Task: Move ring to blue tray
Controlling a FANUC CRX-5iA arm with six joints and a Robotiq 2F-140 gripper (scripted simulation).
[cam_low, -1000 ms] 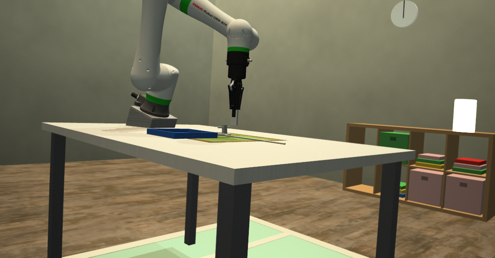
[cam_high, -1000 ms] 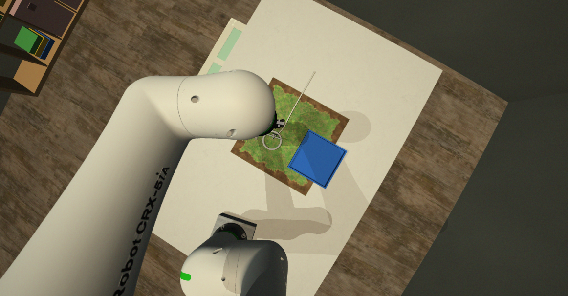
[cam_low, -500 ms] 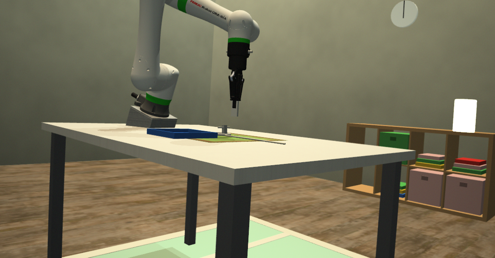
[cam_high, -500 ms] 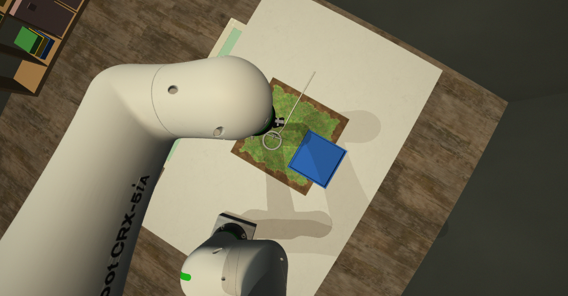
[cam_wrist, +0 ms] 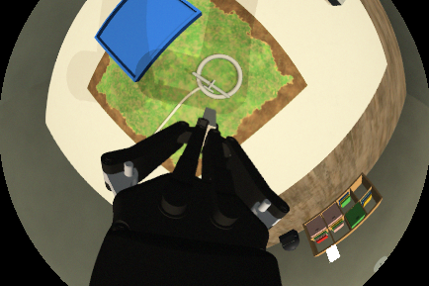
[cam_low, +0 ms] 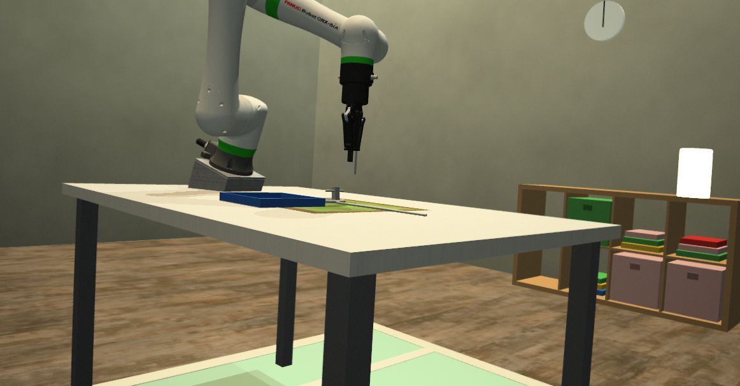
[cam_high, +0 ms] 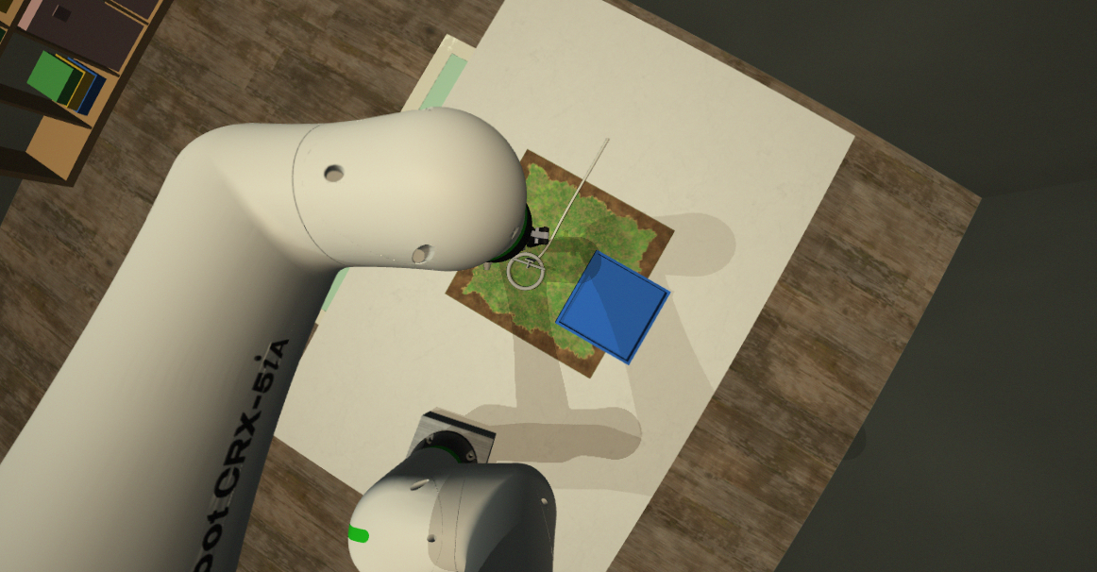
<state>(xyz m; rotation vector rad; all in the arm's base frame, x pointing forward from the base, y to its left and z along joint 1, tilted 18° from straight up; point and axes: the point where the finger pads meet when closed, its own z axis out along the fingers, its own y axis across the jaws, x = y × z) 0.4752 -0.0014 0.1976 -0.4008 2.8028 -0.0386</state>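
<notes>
Right now the ring is 11 cm below my hand, 6 cm behind it and 2 cm to the right of it. The rest, counted from my hand: blue tray (23 cm to the right, 11 cm below, 6 cm behind); short grey stake (9 cm below, 3 cm behind, 2 cm to the right); grass mat (13 cm below, 8 cm to the right, 1 cm behind).
</notes>
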